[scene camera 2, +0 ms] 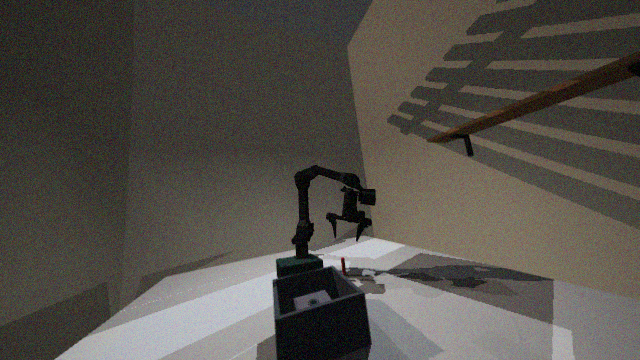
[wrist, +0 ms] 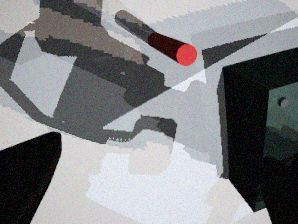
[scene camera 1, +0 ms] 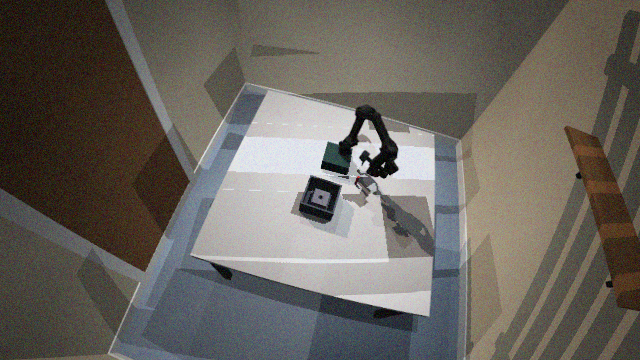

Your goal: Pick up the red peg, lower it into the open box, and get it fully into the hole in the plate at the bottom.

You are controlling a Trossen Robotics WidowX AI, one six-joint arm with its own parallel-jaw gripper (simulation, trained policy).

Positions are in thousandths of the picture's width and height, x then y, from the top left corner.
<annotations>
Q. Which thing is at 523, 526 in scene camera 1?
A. A dark box.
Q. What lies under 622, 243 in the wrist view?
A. A red peg.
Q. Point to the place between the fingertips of my gripper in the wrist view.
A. At 552, 699
</annotations>
